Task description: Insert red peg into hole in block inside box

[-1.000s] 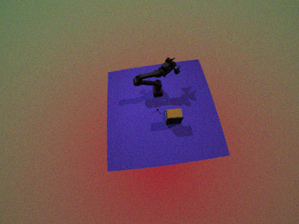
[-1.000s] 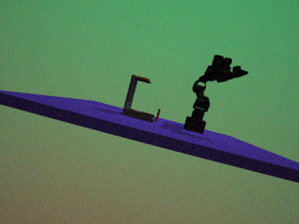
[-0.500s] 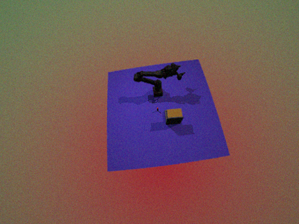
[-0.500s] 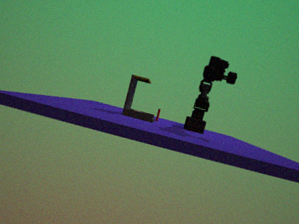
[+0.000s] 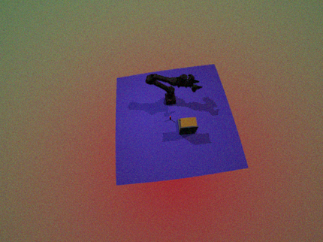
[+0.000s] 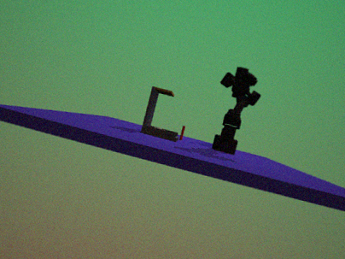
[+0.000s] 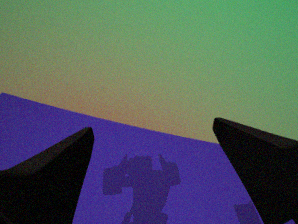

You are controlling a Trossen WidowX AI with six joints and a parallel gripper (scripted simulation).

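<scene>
The red peg is 33 cm to the right of my gripper tip, 25 cm below it and 19 cm ahead of it. Round my gripper tip: orange roof: 33 cm ahead, 18 cm to the right, 7 cm below; then dark back wall: 38 cm ahead, 18 cm to the right, 18 cm below.
</scene>
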